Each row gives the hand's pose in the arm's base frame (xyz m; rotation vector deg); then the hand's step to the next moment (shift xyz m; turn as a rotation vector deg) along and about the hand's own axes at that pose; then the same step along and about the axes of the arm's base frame.
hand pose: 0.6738 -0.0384 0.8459 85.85 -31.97 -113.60
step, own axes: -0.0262 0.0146 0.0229 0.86 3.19 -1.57
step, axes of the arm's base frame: -0.0139 0.0064 0.0345 1.98 -2.91 0.99
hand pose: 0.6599 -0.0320 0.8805 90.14 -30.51 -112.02
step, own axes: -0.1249 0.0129 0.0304 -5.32 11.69 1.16
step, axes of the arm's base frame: -0.0089 0.0700 0.1082 1.77 -5.47 11.54
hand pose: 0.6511 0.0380 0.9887 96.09 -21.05 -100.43
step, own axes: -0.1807 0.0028 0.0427 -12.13 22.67 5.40
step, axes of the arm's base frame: -0.0503 0.1023 0.1466 0.31 -10.23 24.20
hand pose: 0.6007 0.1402 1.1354 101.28 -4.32 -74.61
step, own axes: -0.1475 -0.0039 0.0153 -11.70 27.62 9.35
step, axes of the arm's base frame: -0.0787 0.0701 0.1044 -0.43 -15.79 27.16
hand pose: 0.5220 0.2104 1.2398 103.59 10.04 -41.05
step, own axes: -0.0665 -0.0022 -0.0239 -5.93 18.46 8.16
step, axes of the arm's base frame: -0.0453 0.0375 0.0392 0.50 -12.71 16.75
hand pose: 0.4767 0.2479 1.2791 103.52 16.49 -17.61
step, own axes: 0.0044 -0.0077 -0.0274 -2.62 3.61 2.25
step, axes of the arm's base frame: 0.0030 0.0286 -0.0018 -1.30 -3.17 3.64
